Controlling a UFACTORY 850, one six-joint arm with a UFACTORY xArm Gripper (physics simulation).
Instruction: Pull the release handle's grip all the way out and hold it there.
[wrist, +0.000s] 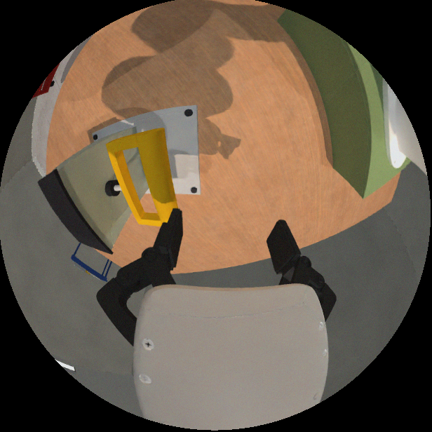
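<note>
The release handle's yellow grip (159, 172) is a D-shaped frame with a thick bar, left of the middle of the wrist view. It stands close to the grey-green housing (90, 175); a short piece of white rod (117, 188) shows between the black collar and the grip. My gripper (229, 226) is wide open with nothing between its fingers. Its left finger is at the grip's near end and overlaps it in the view; whether they touch I cannot tell. Its right finger is well to the right of the grip.
The housing stands on a grey bolted plate (187, 145) on the wooden table top (250, 185). A green block-like object (345, 100) stands at the right. A black edge (75, 215) borders the housing, with a blue frame (89, 268) beyond it. A red and white object (45, 90) is at the upper left.
</note>
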